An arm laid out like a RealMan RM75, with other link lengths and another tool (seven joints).
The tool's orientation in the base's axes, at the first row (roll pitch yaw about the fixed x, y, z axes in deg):
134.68 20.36 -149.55
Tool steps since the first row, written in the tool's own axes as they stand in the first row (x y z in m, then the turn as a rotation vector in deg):
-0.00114 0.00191 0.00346 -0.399 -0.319 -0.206
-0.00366 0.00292 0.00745 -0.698 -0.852 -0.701
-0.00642 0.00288 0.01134 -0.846 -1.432 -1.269
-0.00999 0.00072 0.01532 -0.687 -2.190 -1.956
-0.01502 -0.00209 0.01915 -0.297 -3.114 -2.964
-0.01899 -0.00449 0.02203 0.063 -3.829 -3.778
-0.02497 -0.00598 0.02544 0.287 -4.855 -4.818
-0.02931 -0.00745 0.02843 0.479 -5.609 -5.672
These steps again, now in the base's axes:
-0.00068 0.00401 -0.00061 0.535 -0.116 0.062
0.00018 0.00863 -0.00169 1.154 -0.595 0.137
0.00185 0.01279 -0.00332 1.689 -1.222 0.176
0.00537 0.01638 -0.00614 2.095 -2.168 0.069
0.01047 0.02024 -0.00879 2.457 -3.540 -0.019
0.01461 0.02310 -0.01091 2.695 -4.655 -0.084
0.01979 0.02774 -0.01207 3.254 -6.021 -0.160
0.02368 0.03130 -0.01351 3.655 -7.104 -0.167

